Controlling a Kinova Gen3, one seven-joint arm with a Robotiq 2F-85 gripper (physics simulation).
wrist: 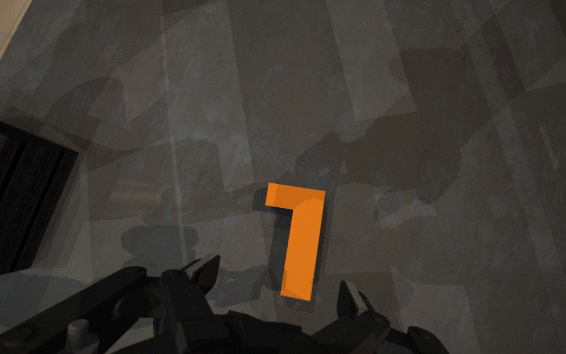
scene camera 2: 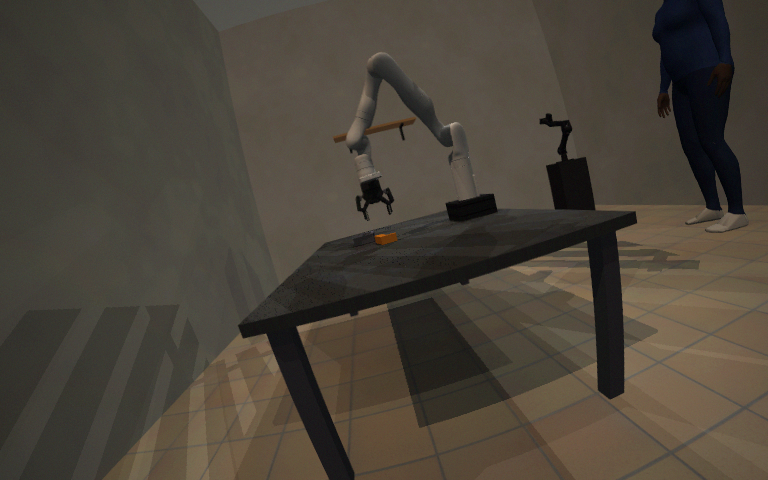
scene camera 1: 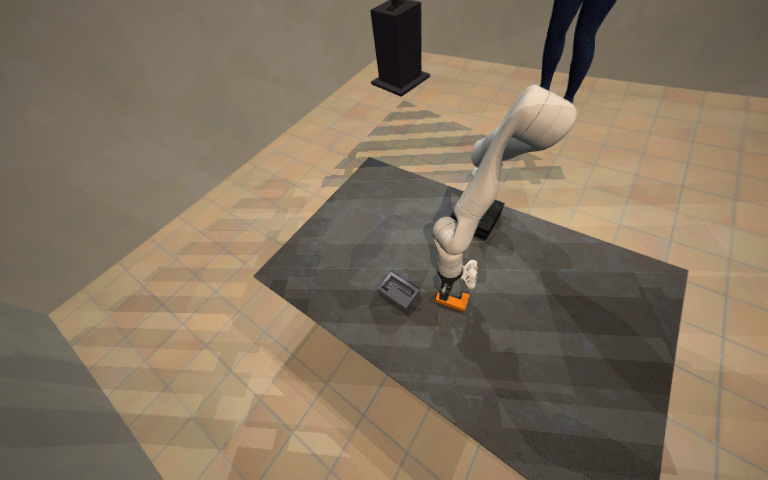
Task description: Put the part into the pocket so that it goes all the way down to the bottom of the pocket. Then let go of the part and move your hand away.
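Pixels of known places: gripper, between the fingertips: (wrist: 277,281) (scene camera 2: 379,217) (scene camera 1: 449,287); arm's base, origin of its link: (scene camera 2: 468,198).
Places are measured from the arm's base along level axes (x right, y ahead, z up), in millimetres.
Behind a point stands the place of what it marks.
The orange L-shaped part (scene camera 1: 453,303) @(x -187, y 393, z -49 mm) (scene camera 2: 386,238) @(x -223, y 364, z -60 mm) (wrist: 305,245) @(x -172, y 393, z -49 mm) lies flat on the table, outside the pocket. The grey block with the L-shaped pocket (scene camera 1: 399,297) @(x -26, y 512, z -43 mm) (scene camera 2: 363,240) @(x -68, y 484, z -62 mm) lies on the table close beside the part, to its left in scene view 1; it does not show in the wrist view. My gripper (scene camera 2: 378,216) @(x -152, y 380, z 19 mm) (wrist: 277,281) @(x -152, y 380, z 19 mm) is open and empty, and hangs above the table over the part. In the wrist view the end of the part's long arm shows between and ahead of the two fingertips. In scene view 1 the fingers are partly hidden against the dark wrist.
The arm's black base (scene camera 1: 489,219) @(x -80, y 21, z -2 mm) (scene camera 2: 471,207) @(x -98, y 13, z -34 mm) (wrist: 30,200) @(x -40, y 83, z -48 mm) stands on the dark table (scene camera 1: 566,350) @(x -541, y 266, z -79 mm) (scene camera 2: 453,249) @(x -612, y 159, z -79 mm). A black pedestal (scene camera 1: 396,48) (scene camera 2: 570,183) and a standing person (scene camera 1: 577,45) (scene camera 2: 702,101) are beyond the table. A wooden shelf (scene camera 2: 390,126) is on the wall behind.
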